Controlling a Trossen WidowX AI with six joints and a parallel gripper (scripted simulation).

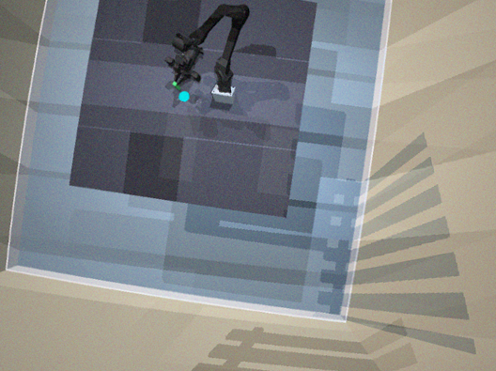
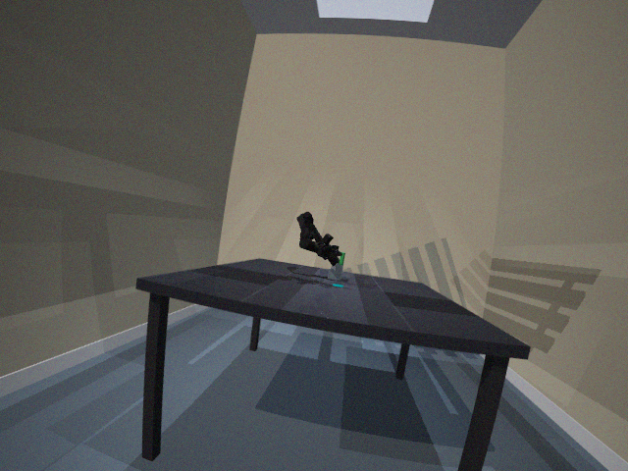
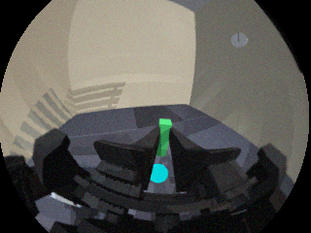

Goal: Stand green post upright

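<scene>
The cyan circle lies 16 cm below my gripper tip. Round my gripper tip: green post: 2 cm below.
</scene>
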